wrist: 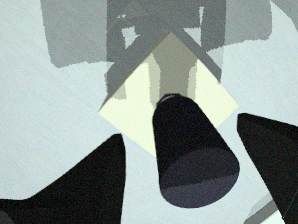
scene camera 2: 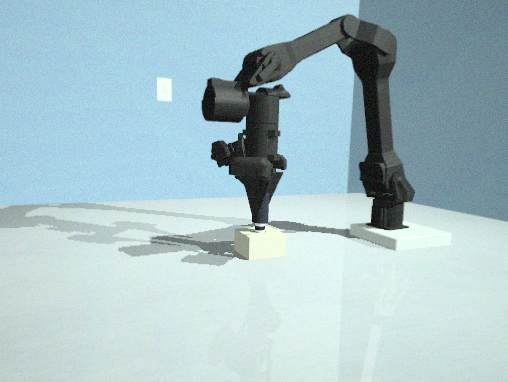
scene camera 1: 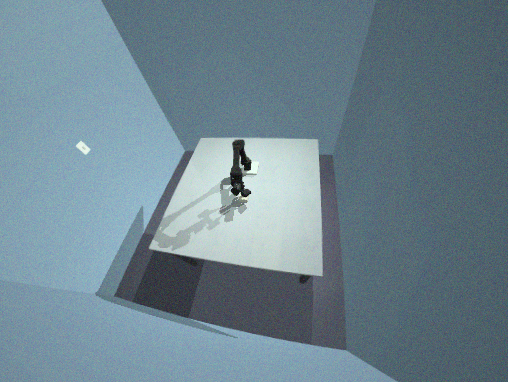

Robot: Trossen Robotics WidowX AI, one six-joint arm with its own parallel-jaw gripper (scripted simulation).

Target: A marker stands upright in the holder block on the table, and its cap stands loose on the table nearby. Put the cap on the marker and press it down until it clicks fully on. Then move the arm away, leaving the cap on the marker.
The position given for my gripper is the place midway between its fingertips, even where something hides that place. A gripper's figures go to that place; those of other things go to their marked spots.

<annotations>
My gripper (wrist: 182, 132): 10 cm from the lens. A dark cap (wrist: 195, 166) is 6 cm from the lens.
</annotations>
